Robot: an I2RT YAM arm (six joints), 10 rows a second.
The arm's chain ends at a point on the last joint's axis. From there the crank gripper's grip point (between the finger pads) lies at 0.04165 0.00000 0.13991 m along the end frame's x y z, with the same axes.
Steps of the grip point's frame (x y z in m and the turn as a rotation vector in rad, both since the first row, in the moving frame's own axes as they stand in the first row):
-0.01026, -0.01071, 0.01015, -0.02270, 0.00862, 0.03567
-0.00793, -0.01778, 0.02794, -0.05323, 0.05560, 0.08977
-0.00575, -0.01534, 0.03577, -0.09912, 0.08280, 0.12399
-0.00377, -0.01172, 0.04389, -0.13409, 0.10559, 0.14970
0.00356, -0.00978, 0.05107, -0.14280, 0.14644, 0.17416
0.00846, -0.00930, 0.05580, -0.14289, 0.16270, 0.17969
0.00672, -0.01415, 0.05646, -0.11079, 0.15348, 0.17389
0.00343, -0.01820, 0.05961, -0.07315, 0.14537, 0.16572
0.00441, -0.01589, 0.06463, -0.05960, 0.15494, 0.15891
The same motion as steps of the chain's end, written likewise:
-0.01138, -0.01539, 0.01057, -0.02270, 0.00862, 0.03567
-0.01513, -0.02923, 0.03076, -0.05323, 0.05560, 0.08977
-0.01595, -0.03482, 0.04062, -0.09912, 0.08280, 0.12399
-0.01632, -0.03731, 0.05070, -0.13409, 0.10559, 0.14970
-0.01388, -0.03803, 0.06052, -0.14280, 0.14644, 0.17416
-0.01100, -0.03797, 0.06628, -0.14289, 0.16270, 0.17969
-0.01206, -0.03815, 0.06567, -0.11079, 0.15348, 0.17389
-0.01487, -0.03664, 0.06771, -0.07315, 0.14537, 0.16572
-0.01540, -0.03224, 0.07314, -0.05960, 0.15494, 0.15891

